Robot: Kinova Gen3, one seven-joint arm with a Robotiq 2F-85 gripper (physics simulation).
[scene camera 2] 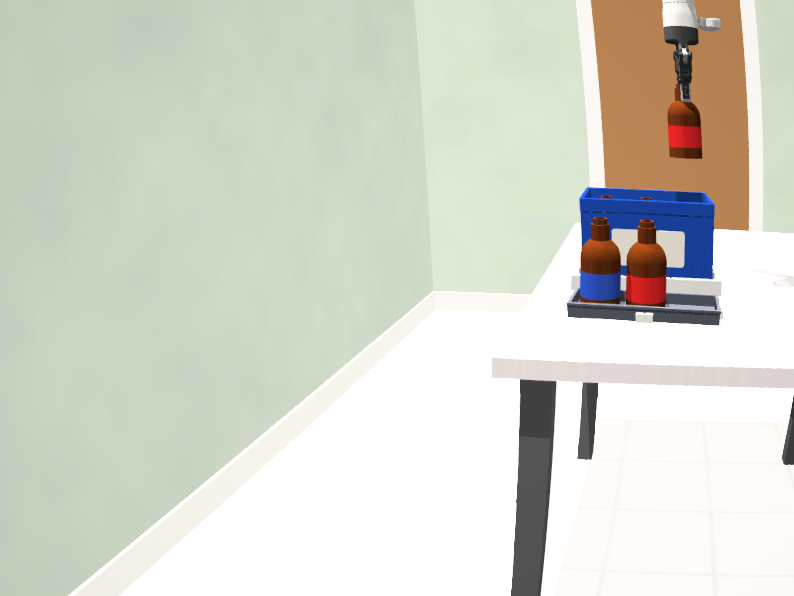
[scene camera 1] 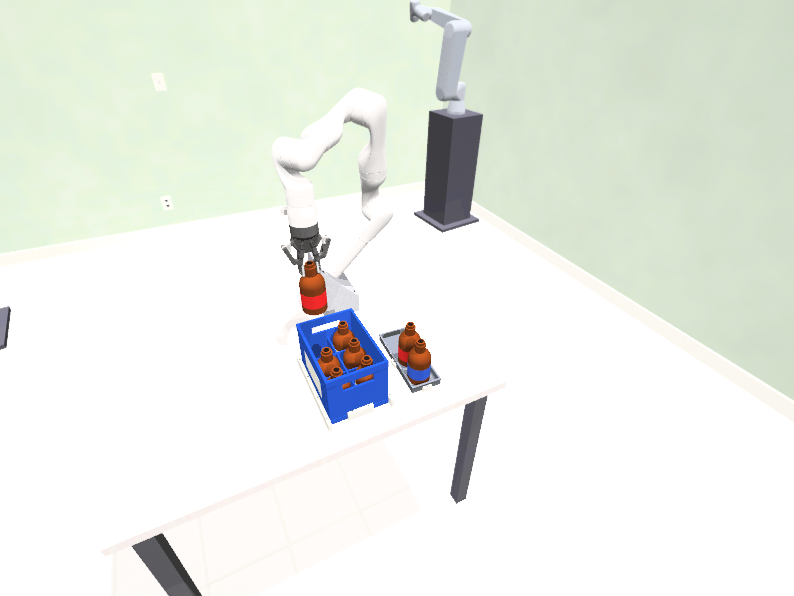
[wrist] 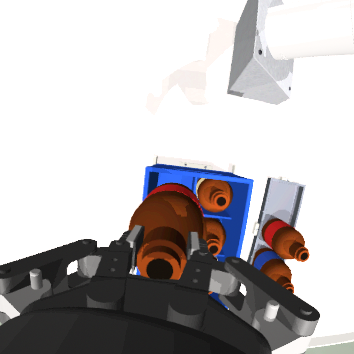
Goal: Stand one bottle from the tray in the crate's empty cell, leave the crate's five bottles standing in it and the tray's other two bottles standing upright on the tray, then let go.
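Places are measured from the arm's base along level axes (x right, y ahead, z up), in metres.
Pixels of known places: gripper, fingertip midpoint: point(scene camera 2: 685, 102) point(scene camera 1: 310, 273) point(wrist: 164, 239); arm's base, link origin: point(scene camera 1: 329, 270) point(wrist: 274, 36).
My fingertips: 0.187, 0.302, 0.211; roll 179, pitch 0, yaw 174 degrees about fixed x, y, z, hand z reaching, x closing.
Note:
For each thing: its top centre in the pictures, then the offset to it from my fingertips, as dx, dy, dz.
- brown bottle with a red label, top centre: point(wrist: 159, 269) point(scene camera 2: 681, 84) point(scene camera 1: 309, 262) +0.000, +0.005, +0.038
- blue crate, top centre: point(wrist: 189, 249) point(scene camera 2: 647, 194) point(scene camera 1: 339, 341) -0.029, +0.097, -0.195
- grey tray, top centre: point(scene camera 2: 646, 298) point(wrist: 276, 233) point(scene camera 1: 408, 354) -0.262, +0.125, -0.344
- red-labelled bottle, top centre: point(scene camera 2: 646, 221) point(wrist: 303, 255) point(scene camera 1: 410, 324) -0.264, +0.127, -0.210
- blue-labelled bottle, top centre: point(scene camera 2: 600, 218) point(wrist: 288, 291) point(scene camera 1: 420, 341) -0.244, +0.210, -0.210
My gripper point(scene camera 1: 310, 268) point(scene camera 2: 684, 93) point(wrist: 164, 239) is shut on the neck of a brown bottle with a red label point(scene camera 1: 312, 285) point(scene camera 2: 684, 134) point(wrist: 165, 215). The bottle hangs about upright, clearly higher than the rim of the blue crate point(scene camera 1: 371, 391) point(scene camera 2: 699, 243) point(wrist: 243, 200). In the wrist view it covers part of the crate's empty corner cell. Several brown bottles stand in the other cells. On the grey tray point(scene camera 1: 389, 341) point(scene camera 2: 692, 315) point(wrist: 285, 200) a red-labelled bottle point(scene camera 1: 409, 340) point(scene camera 2: 646, 263) point(wrist: 282, 237) and a blue-labelled bottle point(scene camera 1: 418, 359) point(scene camera 2: 600, 256) point(wrist: 275, 270) stand upright.
The tray lies beside the crate on the white table point(scene camera 2: 641, 370). The arm's grey base point(scene camera 1: 343, 296) point(wrist: 257, 75) stands behind the crate in scene camera 1. A second arm on a dark pedestal point(scene camera 1: 452, 166) stands far back.

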